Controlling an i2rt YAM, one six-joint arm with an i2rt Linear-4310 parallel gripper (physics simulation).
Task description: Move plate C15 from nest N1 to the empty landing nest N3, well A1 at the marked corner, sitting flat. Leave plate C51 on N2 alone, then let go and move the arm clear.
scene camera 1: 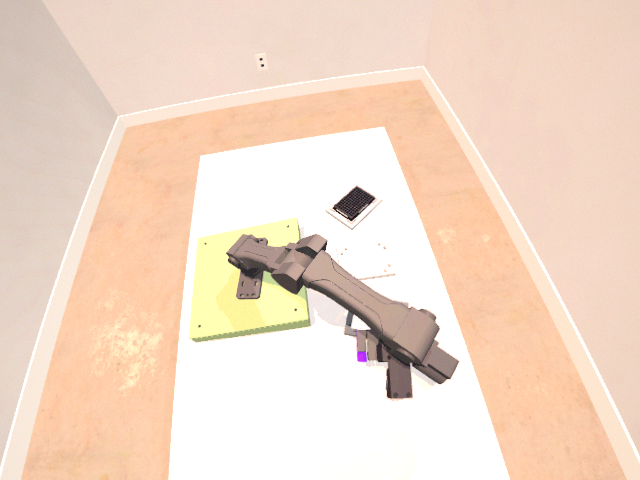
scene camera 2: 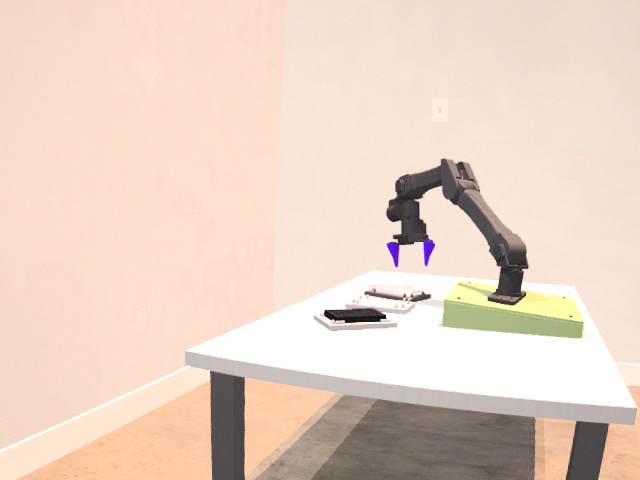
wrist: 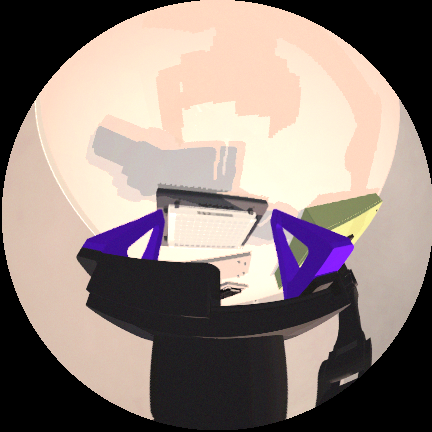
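My gripper (scene camera 2: 411, 266) (wrist: 217, 214) is open and empty, with its purple fingers wide apart and pointing down. It hangs above the white plate (scene camera 2: 391, 290) (wrist: 212, 230), whose nest is dark (scene camera 2: 421, 297) (wrist: 242, 201). The empty white nest (scene camera 1: 367, 261) (scene camera 2: 381, 305) (wrist: 232, 267) with small corner posts lies in the middle of the row. The black plate (scene camera 1: 354, 202) (scene camera 2: 355, 314) (wrist: 230, 292) sits flat on another white nest (scene camera 1: 352, 224) (scene camera 2: 356, 326). In scene camera 1 the arm hides the white plate. Labels and the A1 mark cannot be read.
The arm stands on a yellow-green base block (scene camera 1: 222, 310) (scene camera 2: 511, 326) (wrist: 332, 211) beside the row of nests. The white table (scene camera 1: 279, 413) (scene camera 2: 289, 356) carries everything. The arm reaches over part of the empty nest in scene camera 1.
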